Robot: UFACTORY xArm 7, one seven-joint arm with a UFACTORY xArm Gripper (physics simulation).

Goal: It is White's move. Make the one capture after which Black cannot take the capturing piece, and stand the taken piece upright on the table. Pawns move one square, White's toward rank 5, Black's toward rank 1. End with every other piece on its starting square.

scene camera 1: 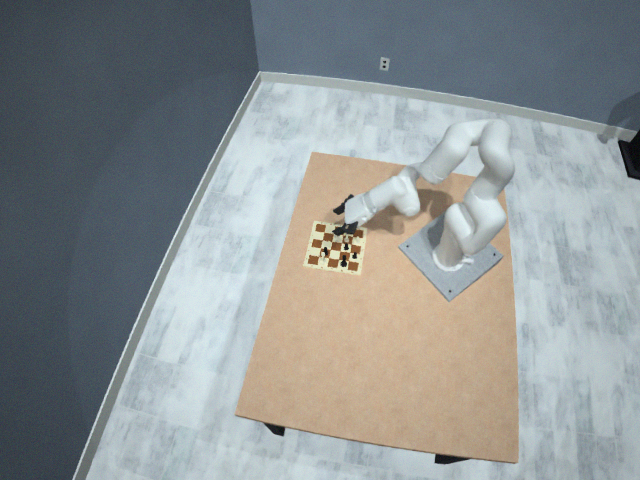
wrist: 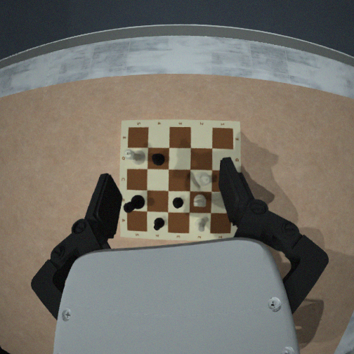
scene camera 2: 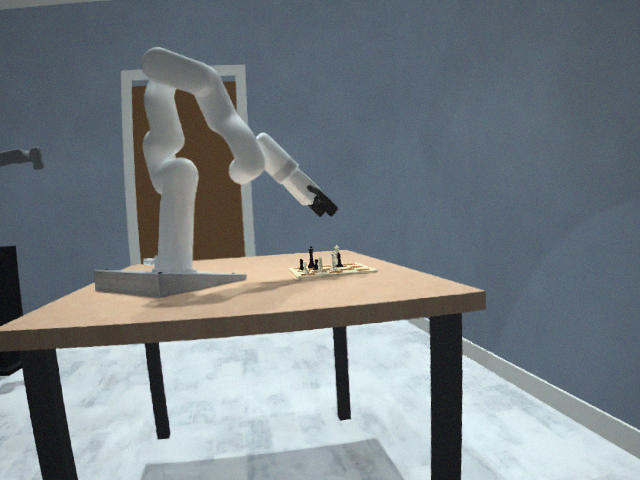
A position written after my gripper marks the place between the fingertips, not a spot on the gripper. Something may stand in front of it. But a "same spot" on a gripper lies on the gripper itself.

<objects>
my gripper: scene camera 1; wrist; scene camera 2 329, 213
same spot on my gripper: (scene camera 1: 352, 227) = (wrist: 49, 298)
</objects>
